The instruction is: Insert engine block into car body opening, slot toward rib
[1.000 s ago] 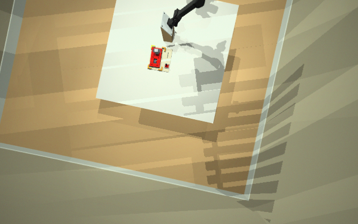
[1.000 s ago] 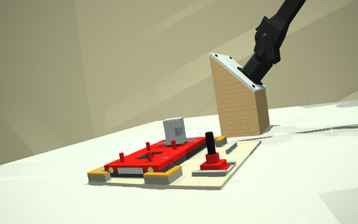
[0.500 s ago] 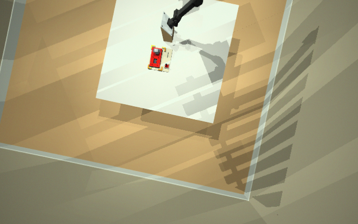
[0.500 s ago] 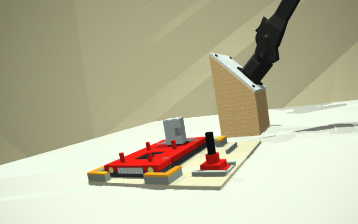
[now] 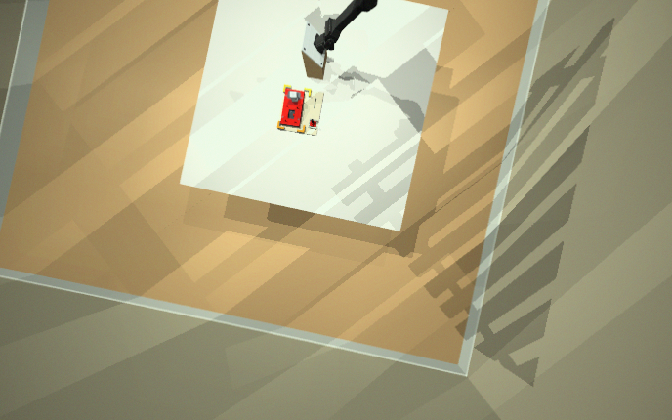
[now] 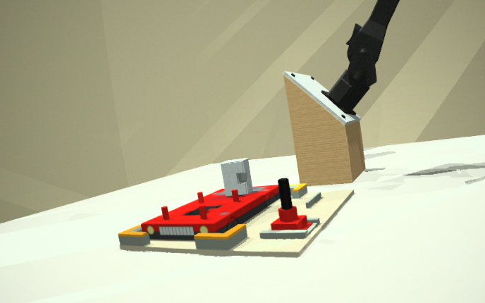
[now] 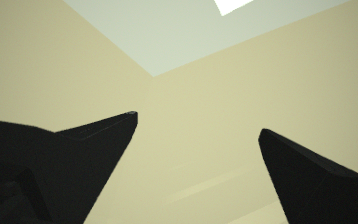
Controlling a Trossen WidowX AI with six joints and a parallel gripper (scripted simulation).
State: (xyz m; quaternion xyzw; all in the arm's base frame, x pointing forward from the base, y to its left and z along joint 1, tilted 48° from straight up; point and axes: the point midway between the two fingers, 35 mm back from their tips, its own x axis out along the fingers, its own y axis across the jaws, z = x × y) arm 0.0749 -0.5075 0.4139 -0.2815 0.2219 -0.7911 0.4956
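The grey engine block lies 77 cm below my gripper tip, 27 cm ahead of it and 2 cm to the right of it.
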